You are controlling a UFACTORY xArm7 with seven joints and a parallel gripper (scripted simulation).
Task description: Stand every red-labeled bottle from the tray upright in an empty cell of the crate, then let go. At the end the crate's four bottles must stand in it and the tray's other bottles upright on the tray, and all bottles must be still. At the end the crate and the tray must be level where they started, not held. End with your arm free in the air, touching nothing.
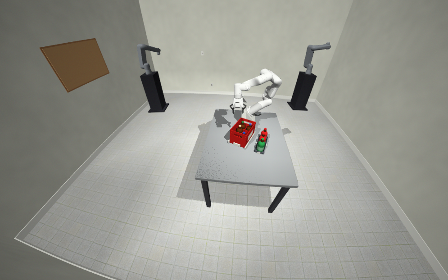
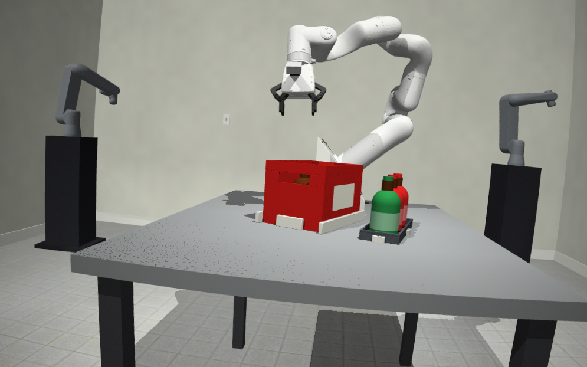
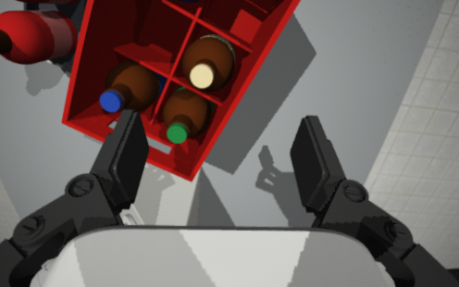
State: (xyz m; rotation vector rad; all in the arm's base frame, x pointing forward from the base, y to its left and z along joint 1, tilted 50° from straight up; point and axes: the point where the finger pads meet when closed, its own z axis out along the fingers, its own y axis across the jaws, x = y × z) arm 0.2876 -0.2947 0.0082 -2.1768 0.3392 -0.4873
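The green bottle is 210 mm ahead of my hand, 240 mm to the left of it and 240 mm below it. Round my hand: brown bottle (30 mm to the left, 240 mm below); red-labeled bottle (50 mm ahead, 300 mm to the left, 240 mm below); red crate (20 mm ahead, 70 mm to the left, 240 mm below).
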